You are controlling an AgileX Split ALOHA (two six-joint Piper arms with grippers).
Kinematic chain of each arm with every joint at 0, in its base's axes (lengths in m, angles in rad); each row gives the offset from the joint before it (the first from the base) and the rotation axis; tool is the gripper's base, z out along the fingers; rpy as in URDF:
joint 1: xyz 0 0 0.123 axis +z
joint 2: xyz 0 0 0 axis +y
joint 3: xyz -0.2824 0 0.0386 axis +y
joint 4: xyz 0.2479 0 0.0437 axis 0.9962 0 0.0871
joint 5: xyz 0 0 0 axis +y
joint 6: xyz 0.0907 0 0.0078 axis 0.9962 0 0.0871
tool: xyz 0 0 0 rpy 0 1.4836 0
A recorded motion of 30 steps. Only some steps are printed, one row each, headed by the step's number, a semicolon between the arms.
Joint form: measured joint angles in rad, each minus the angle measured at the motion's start. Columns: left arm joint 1, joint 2, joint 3, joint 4, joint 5, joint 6; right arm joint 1, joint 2, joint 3, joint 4, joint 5, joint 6.
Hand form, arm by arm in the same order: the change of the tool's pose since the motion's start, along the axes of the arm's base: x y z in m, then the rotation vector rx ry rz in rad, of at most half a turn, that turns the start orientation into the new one. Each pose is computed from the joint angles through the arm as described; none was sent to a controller.
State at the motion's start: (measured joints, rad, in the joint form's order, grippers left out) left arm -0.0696 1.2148 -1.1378 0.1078 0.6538 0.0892; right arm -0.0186 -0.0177 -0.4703 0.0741 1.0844 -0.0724
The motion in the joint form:
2: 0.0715 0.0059 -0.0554 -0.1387 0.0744 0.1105; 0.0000 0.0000 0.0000 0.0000 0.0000 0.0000
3: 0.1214 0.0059 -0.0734 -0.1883 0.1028 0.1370; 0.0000 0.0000 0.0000 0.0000 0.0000 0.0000
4: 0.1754 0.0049 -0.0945 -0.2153 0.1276 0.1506; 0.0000 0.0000 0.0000 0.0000 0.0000 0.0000
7: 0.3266 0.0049 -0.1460 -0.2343 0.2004 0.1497; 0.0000 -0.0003 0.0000 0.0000 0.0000 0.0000
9: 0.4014 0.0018 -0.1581 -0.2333 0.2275 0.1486; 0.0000 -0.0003 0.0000 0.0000 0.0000 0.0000
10: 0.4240 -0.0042 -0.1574 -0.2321 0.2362 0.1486; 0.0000 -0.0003 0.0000 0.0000 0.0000 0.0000
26: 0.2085 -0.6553 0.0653 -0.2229 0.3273 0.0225; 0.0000 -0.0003 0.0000 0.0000 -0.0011 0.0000
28: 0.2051 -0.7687 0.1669 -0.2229 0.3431 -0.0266; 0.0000 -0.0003 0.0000 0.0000 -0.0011 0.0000
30: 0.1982 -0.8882 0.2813 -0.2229 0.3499 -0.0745; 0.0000 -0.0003 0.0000 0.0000 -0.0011 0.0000
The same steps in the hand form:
2: -0.0010 0.0108 0.0106 -0.0500 0.0292 0.0022; 0.0000 0.0000 0.0000 0.0000 0.0000 0.0000
3: -0.0024 0.0206 0.0146 -0.0793 0.0371 0.0303; 0.0000 0.0000 0.0000 0.0000 0.0000 0.0000
4: -0.0045 0.0325 0.0199 -0.0963 0.0362 0.0708; 0.0000 0.0000 0.0000 0.0000 0.0000 0.0000
7: -0.0139 0.0681 0.0313 -0.1201 0.0473 0.2121; 0.0000 0.0000 0.0000 0.0000 -0.0003 0.0000
9: -0.0211 0.0855 0.0340 -0.1235 0.0548 0.2850; 0.0000 0.0000 0.0000 0.0000 -0.0003 0.0000
10: -0.0249 0.0901 0.0347 -0.1234 0.0570 0.3069; 0.0000 0.0000 0.0000 0.0000 -0.0003 0.0000
26: -0.2003 0.0119 0.0606 -0.1813 -0.2667 0.1282; 0.0000 0.0000 0.0001 0.0000 -0.0014 -0.0001
28: -0.2214 0.0087 0.0366 -0.2241 -0.2627 0.1476; 0.0000 0.0000 0.0001 0.0000 -0.0014 -0.0001
30: -0.2391 0.0061 0.0079 -0.2667 -0.2603 0.1638; 0.0000 0.0000 0.0001 0.0000 -0.0014 -0.0001

